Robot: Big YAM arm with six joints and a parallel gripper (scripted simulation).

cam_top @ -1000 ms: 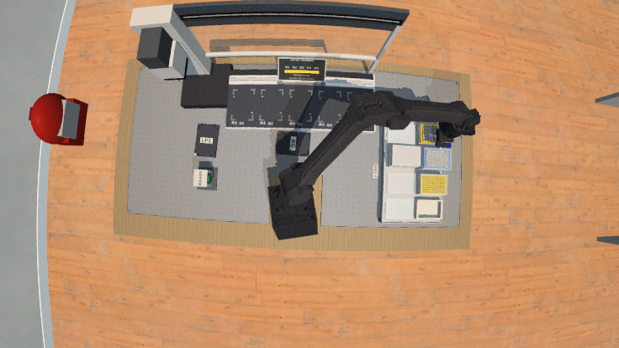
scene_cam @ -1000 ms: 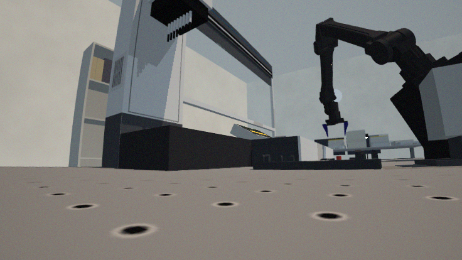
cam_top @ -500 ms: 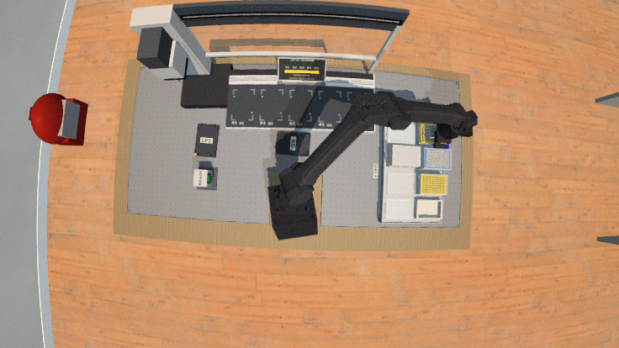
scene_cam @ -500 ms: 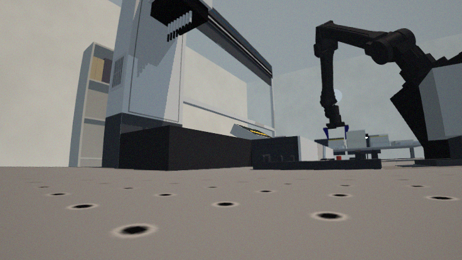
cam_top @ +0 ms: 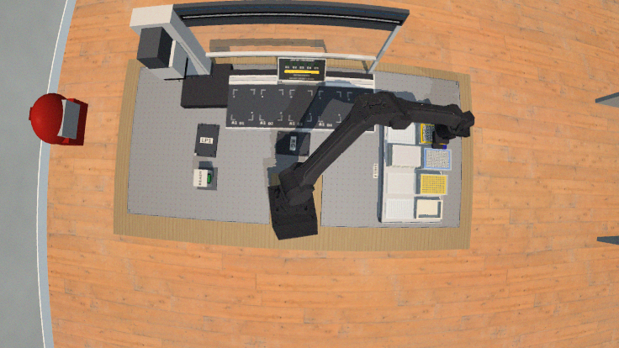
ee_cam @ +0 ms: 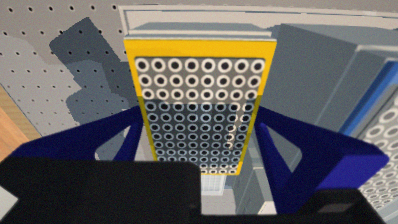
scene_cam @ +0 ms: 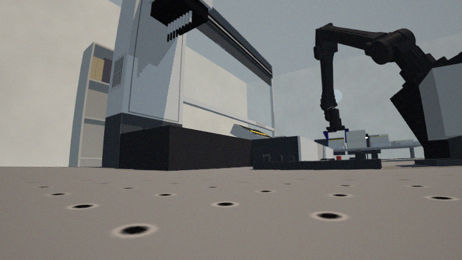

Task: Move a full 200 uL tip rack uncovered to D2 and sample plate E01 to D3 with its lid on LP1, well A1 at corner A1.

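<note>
Right now my hand is 10 mm past the yellow tip rack, 10 mm to the right of it and 10 mm above it. The rest, counted from my hand: clear plate lid 10 mm ahead, 140 mm to the left, 40 mm below; then white sealed block 100 mm behind, 140 mm to the left, 10 mm above; then sample plate 10 mm ahead, 140 mm to the left, 40 mm below.
</note>
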